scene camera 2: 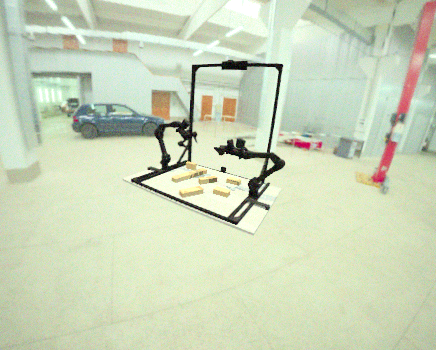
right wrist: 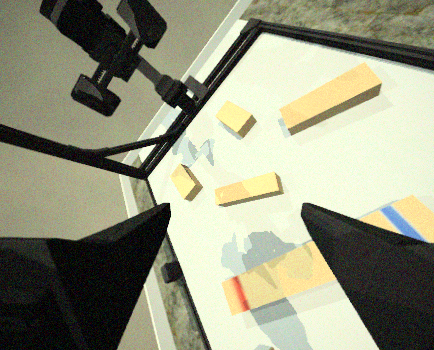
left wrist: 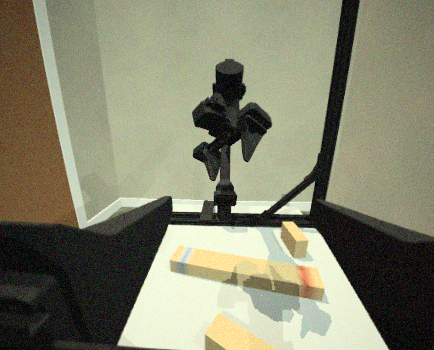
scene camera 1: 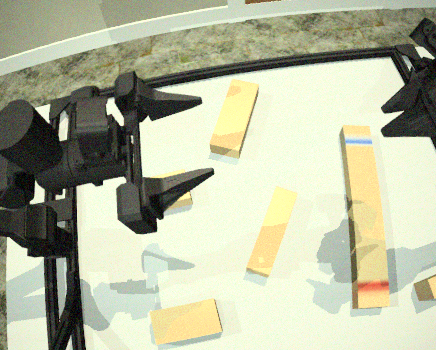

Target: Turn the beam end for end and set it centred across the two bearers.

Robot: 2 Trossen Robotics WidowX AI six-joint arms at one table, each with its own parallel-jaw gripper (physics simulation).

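Places are measured from the left arm's base along level axes (x down, y ahead, z right), in millimetres.
Pixels of known places: left gripper, fingertip midpoint: (scene camera 2: pixel 216 146) (right wrist: pixel 123 72) (left wrist: pixel 241 204) (scene camera 1: pixel 207 133); right gripper, fingertip midpoint: (scene camera 2: pixel 193 146) (right wrist: pixel 235 208) (left wrist: pixel 228 171) (scene camera 1: pixel 382 121); left arm's base, link origin: (scene camera 2: pixel 252 196) (right wrist: pixel 190 107) (scene camera 1: pixel 58 243); right arm's base, link origin: (scene camera 2: pixel 165 169) (left wrist: pixel 224 217).
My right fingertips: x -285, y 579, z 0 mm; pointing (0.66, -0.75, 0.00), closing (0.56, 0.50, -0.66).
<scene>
For each thing: its top centre in the pictures, then the offset to it from my right fingertips. Level surfaces: height alone.
- long wooden beam, top centre: (scene camera 1: pixel 367 209) (right wrist: pixel 307 265) (left wrist: pixel 241 264) (scene camera 2: pixel 190 172) dz +45, dx +266, dy +56 mm
- small block, top centre: (left wrist: pixel 294 230) (scene camera 2: pixel 191 163) dz +227, dx +241, dy +182 mm
- table, surface height: dx +304 mm
The long wooden beam (scene camera 1: pixel 367 185) (scene camera 2: pixel 181 177) (left wrist: pixel 240 265) (right wrist: pixel 285 280) lies on the table, its blue band at the top and red band at the bottom in scene camera 1. Wooden blocks lie apart from it: a thick one (scene camera 1: pixel 234 119) (right wrist: pixel 330 97), a slim one (scene camera 1: pixel 272 232) (right wrist: pixel 249 189) and two short ones, one (scene camera 1: pixel 186 322) (right wrist: pixel 186 182) at bottom left, the other (scene camera 1: pixel 185 200) (right wrist: pixel 236 119) partly behind a left finger. I cannot tell which are the bearers. My left gripper (scene camera 1: pixel 207 136) is open and empty above the table. My right gripper (scene camera 1: pixel 382 121) (right wrist: pixel 235 208) is open, empty and raised near the beam's blue end.
Another small block (scene camera 1: pixel 426 292) (left wrist: pixel 294 240) lies beyond the beam's red end, cut off at scene camera 1's right edge. A black frame rail (scene camera 1: pixel 280 61) runs along the table (scene camera 1: pixel 310 100) edge. A tall black frame (scene camera 2: pixel 276 105) stands over the far side.
</scene>
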